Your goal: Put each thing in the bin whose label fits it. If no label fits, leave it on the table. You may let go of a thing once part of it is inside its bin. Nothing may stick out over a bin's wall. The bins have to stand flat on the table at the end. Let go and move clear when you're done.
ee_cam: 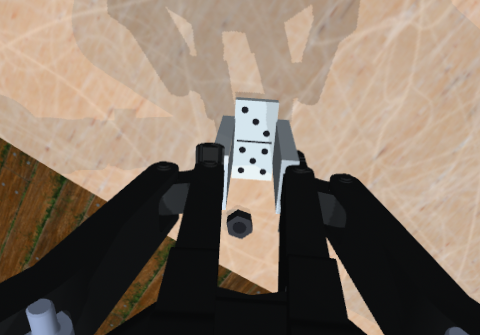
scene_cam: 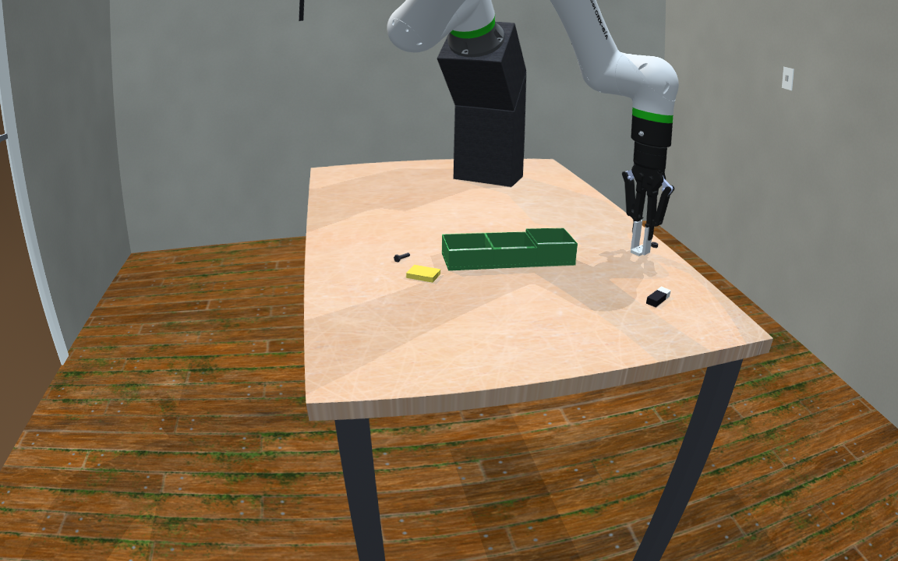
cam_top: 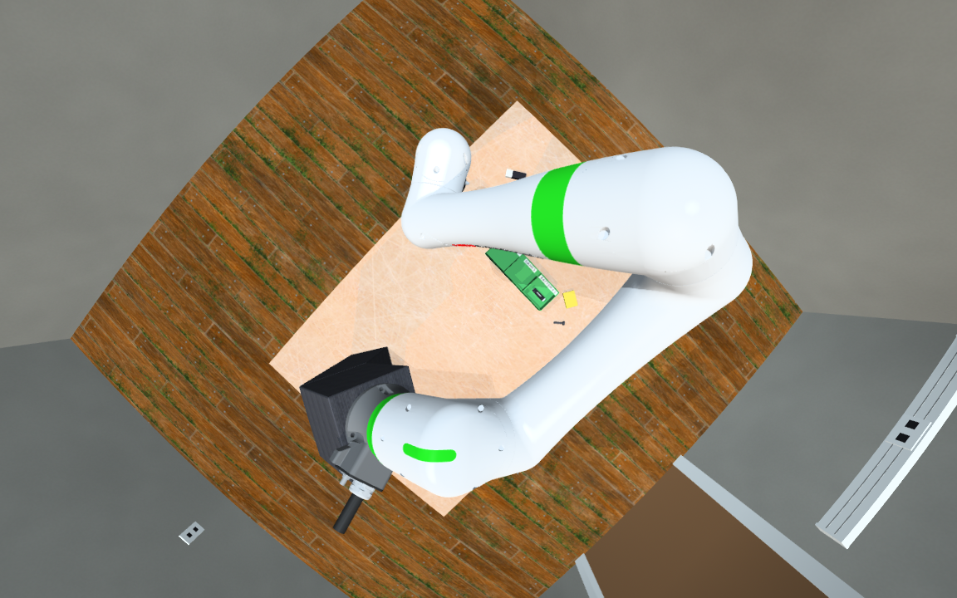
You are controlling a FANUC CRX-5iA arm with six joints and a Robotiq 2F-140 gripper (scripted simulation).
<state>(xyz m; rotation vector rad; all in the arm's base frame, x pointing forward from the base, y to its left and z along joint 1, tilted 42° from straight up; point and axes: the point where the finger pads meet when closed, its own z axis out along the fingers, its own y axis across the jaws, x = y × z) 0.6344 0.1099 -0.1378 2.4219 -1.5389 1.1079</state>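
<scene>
Now: hand 7 cm past the green three-part bin, 30 cm to the left of it and 1 cm above it. From my hand the other things lie so: small black round piece 1 cm behind, 6 cm to the left, 3 cm below; then black-and-white eraser 19 cm ahead, 12 cm to the right, 3 cm below; then white domino 3 cm below.
</scene>
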